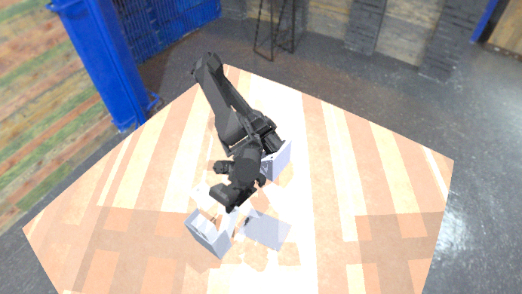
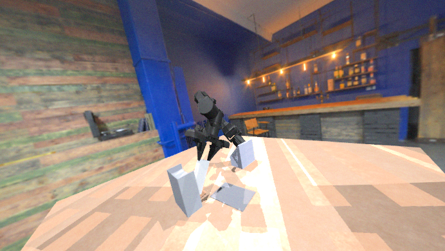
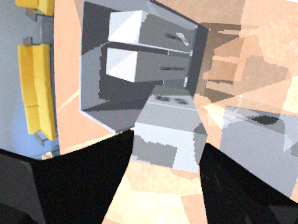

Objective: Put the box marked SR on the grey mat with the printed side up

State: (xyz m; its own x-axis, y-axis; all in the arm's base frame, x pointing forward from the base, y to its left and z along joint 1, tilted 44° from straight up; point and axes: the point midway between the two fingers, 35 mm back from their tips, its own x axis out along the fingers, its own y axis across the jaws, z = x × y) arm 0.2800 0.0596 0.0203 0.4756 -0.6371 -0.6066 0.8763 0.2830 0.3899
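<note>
My gripper tip is 50 mm above the SR box, 30 mm short of it and 10 mm to the left of it. Also, from my gripper tip: grey mat 150 mm below, 70 mm to the left, 50 mm behind; flat white item 180 mm to the right, 150 mm below, 50 mm behind.
</note>
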